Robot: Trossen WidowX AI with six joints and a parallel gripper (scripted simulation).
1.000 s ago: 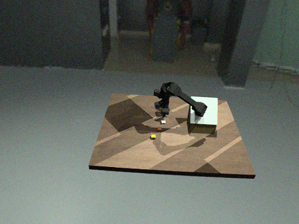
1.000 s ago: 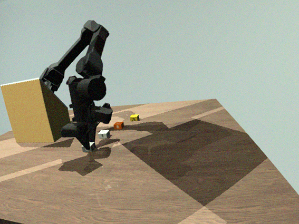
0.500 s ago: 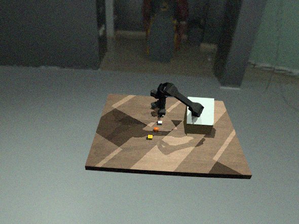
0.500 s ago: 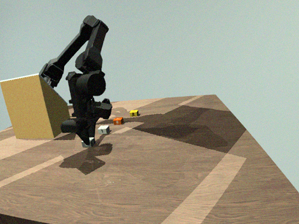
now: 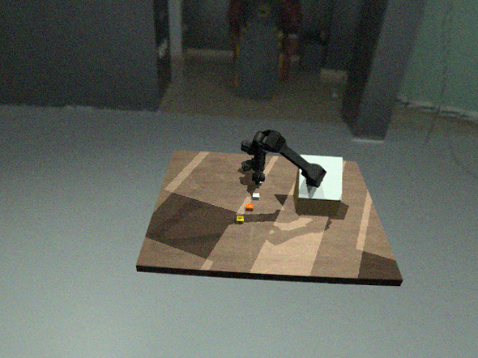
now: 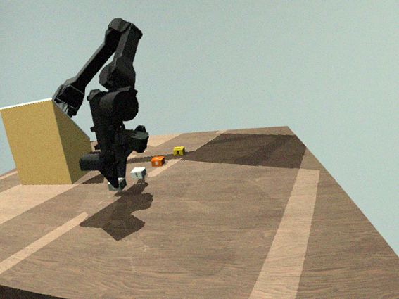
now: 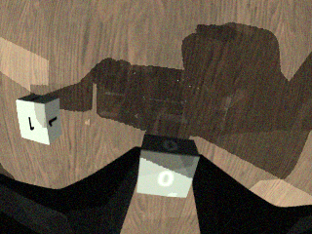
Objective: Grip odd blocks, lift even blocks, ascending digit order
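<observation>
The white block lies 1 cm ahead of my gripper tip, 10 cm to the left of it and 1 cm below it. Also, from my gripper tip: yellow block 8 cm ahead, 28 cm to the left, 1 cm below; then grey block 1 cm behind; then orange block 4 cm ahead, 19 cm to the left, 1 cm below.
</observation>
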